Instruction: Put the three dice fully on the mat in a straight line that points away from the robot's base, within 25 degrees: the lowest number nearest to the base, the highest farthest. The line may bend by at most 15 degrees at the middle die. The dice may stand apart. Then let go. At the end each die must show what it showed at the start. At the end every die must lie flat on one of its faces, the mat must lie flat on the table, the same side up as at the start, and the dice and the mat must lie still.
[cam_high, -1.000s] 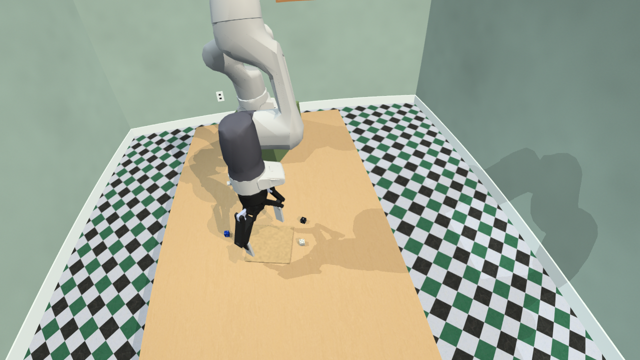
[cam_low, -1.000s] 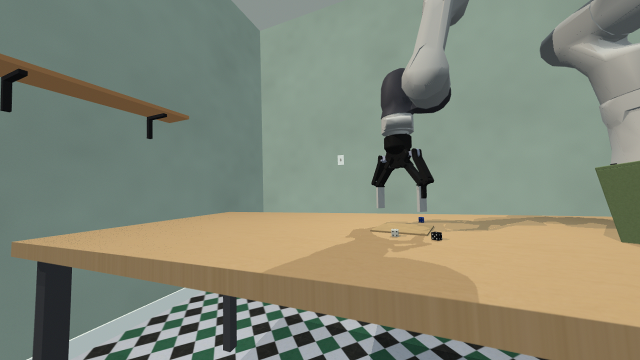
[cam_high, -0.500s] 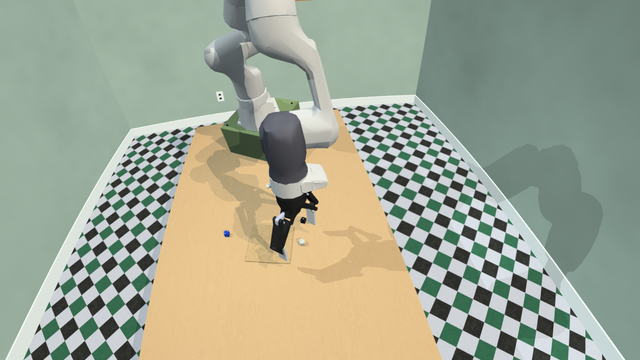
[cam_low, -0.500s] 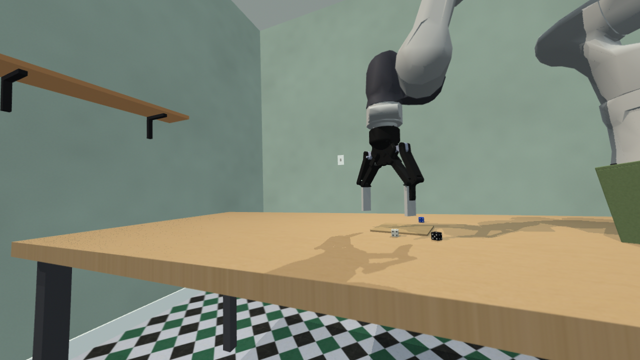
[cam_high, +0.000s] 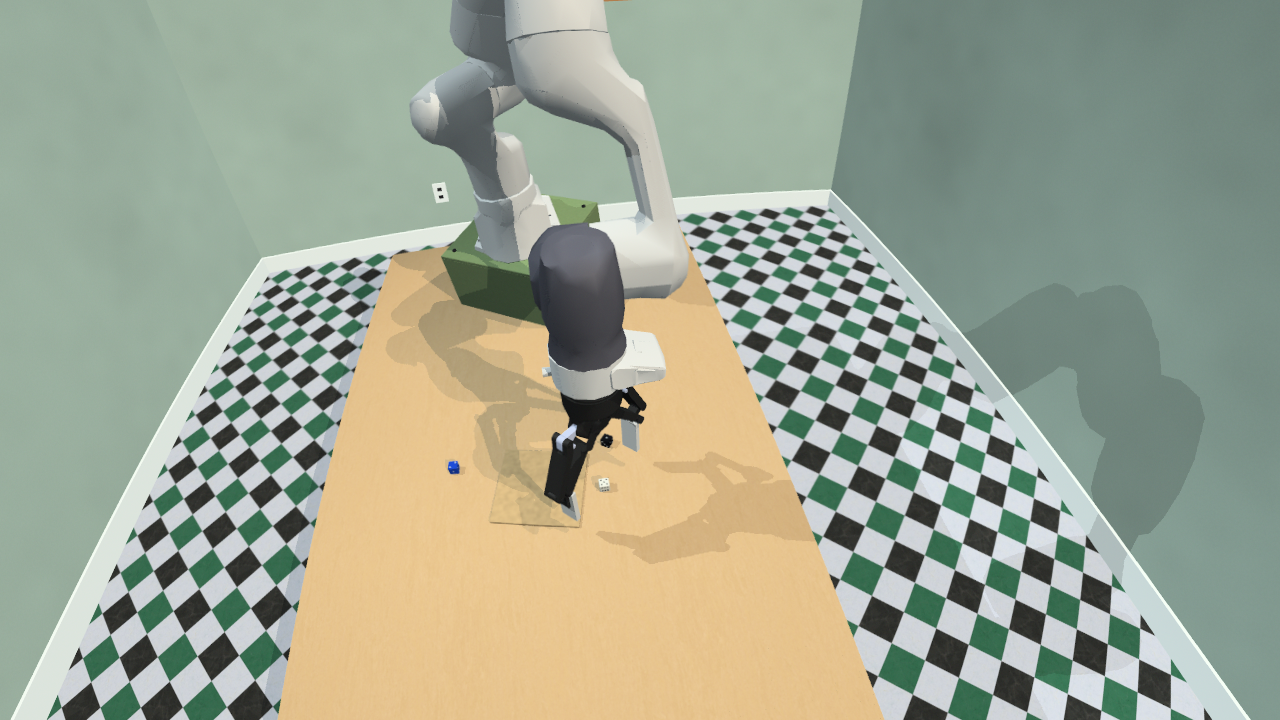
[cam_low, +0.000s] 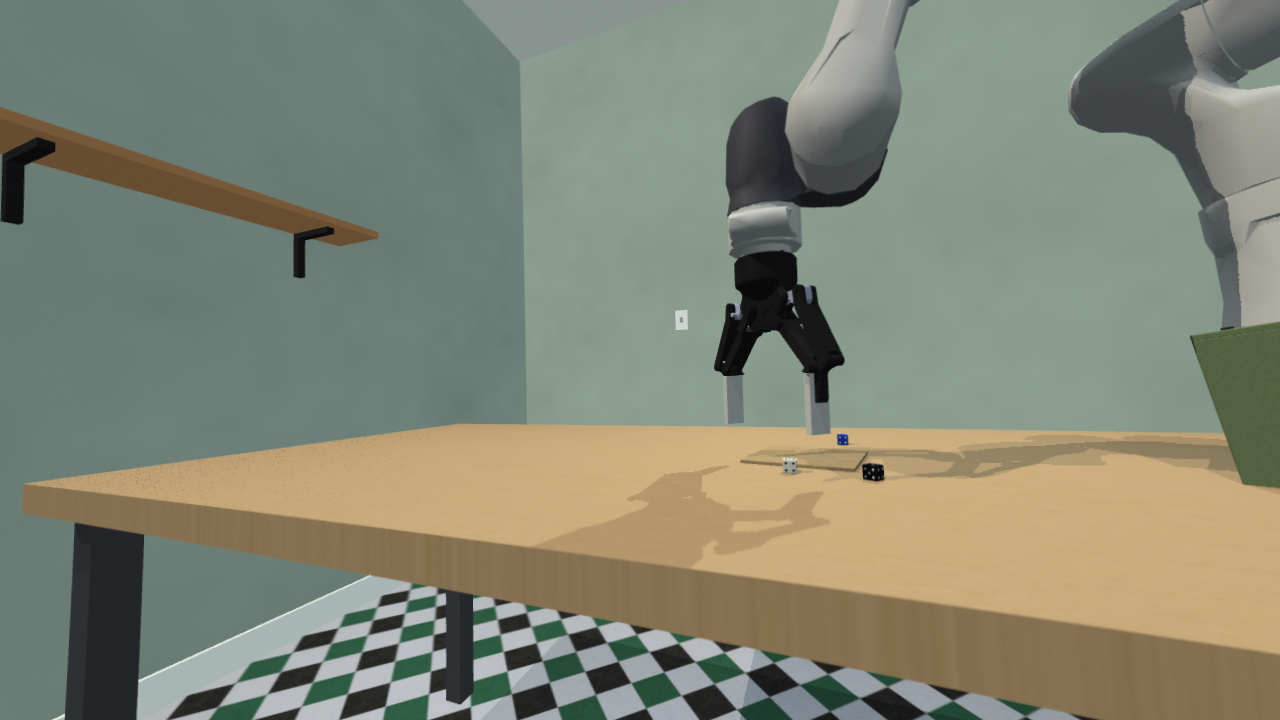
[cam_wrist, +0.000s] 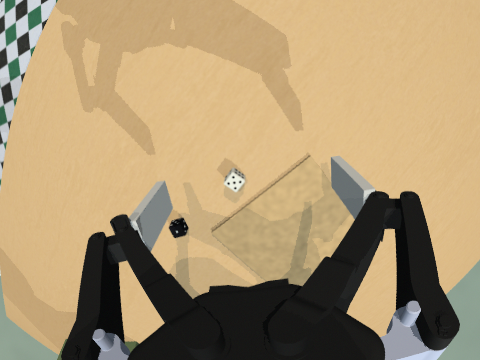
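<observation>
Right now the white die is 5 cm below my hand and 2 cm behind it. Round my hand: black die: 11 cm behind, 5 cm below, 1 cm to the left; then blue die: 25 cm to the right, 8 cm behind, 5 cm below; then tan mat: 10 cm to the right, 6 cm below, 3 cm behind.
</observation>
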